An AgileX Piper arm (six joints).
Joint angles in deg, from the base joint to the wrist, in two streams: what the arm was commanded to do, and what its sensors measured. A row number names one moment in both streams.
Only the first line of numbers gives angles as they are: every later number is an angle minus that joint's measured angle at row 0.
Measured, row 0:
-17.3, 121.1, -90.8, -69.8, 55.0, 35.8
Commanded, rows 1 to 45:
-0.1, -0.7, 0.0, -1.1, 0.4, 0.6
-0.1, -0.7, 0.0, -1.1, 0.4, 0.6
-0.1, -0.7, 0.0, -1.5, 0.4, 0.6
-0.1, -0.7, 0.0, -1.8, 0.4, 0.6
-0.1, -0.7, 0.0, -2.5, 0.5, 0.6
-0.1, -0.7, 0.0, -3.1, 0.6, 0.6
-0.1, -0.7, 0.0, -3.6, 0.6, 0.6
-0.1, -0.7, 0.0, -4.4, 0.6, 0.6
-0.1, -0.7, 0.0, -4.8, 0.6, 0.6
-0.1, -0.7, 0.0, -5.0, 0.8, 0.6
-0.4, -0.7, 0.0, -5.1, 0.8, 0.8
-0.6, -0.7, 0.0, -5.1, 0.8, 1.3
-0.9, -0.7, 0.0, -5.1, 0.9, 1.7
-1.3, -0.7, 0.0, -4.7, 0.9, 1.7
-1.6, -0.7, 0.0, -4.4, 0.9, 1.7
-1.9, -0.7, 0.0, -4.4, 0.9, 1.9
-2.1, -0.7, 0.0, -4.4, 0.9, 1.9
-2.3, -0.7, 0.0, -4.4, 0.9, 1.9
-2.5, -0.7, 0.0, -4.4, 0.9, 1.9
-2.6, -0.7, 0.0, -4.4, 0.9, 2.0
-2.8, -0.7, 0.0, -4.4, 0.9, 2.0
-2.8, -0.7, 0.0, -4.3, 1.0, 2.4
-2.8, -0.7, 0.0, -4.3, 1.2, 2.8
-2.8, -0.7, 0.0, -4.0, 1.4, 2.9
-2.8, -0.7, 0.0, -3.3, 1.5, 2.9
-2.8, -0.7, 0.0, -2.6, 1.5, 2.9
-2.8, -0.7, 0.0, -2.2, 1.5, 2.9
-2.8, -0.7, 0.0, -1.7, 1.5, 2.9
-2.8, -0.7, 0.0, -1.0, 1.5, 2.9
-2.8, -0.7, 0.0, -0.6, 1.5, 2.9
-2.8, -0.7, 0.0, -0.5, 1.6, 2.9
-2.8, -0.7, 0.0, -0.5, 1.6, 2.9
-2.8, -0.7, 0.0, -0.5, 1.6, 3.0
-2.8, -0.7, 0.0, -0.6, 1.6, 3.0
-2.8, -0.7, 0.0, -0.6, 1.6, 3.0
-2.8, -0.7, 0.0, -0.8, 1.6, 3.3
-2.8, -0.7, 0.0, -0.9, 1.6, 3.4
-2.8, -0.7, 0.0, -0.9, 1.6, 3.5
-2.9, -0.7, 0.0, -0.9, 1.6, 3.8
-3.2, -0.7, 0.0, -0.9, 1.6, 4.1
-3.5, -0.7, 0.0, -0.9, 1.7, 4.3
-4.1, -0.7, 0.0, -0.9, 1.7, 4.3
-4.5, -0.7, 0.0, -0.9, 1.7, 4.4
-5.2, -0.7, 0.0, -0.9, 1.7, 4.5
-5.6, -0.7, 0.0, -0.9, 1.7, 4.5
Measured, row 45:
-3.5, 0.0, 0.0, -1.2, 0.9, 3.9
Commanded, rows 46 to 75:
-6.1, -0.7, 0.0, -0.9, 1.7, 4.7
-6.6, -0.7, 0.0, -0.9, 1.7, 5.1
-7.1, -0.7, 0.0, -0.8, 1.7, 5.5
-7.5, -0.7, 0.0, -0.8, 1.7, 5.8
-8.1, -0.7, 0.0, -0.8, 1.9, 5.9
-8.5, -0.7, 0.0, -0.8, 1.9, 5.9
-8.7, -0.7, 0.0, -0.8, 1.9, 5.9
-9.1, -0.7, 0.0, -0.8, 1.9, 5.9
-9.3, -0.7, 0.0, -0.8, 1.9, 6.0
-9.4, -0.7, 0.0, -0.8, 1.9, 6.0
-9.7, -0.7, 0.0, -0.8, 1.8, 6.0
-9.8, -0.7, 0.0, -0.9, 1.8, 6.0
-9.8, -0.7, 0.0, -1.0, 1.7, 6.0
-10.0, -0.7, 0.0, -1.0, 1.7, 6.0
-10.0, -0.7, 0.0, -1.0, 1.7, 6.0
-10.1, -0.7, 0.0, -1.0, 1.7, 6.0
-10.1, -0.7, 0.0, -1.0, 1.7, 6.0
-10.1, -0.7, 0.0, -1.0, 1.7, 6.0
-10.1, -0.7, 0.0, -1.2, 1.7, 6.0
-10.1, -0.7, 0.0, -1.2, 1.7, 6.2
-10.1, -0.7, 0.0, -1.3, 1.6, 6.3
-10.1, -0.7, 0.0, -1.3, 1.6, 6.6
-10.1, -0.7, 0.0, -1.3, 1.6, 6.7
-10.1, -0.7, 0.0, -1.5, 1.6, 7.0
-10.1, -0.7, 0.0, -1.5, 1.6, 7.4
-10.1, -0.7, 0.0, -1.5, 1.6, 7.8
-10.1, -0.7, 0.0, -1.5, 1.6, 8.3
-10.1, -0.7, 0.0, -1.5, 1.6, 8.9
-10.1, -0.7, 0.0, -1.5, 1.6, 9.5
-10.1, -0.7, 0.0, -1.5, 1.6, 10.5
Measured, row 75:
-9.9, 0.0, 0.0, -0.8, 1.4, 7.7
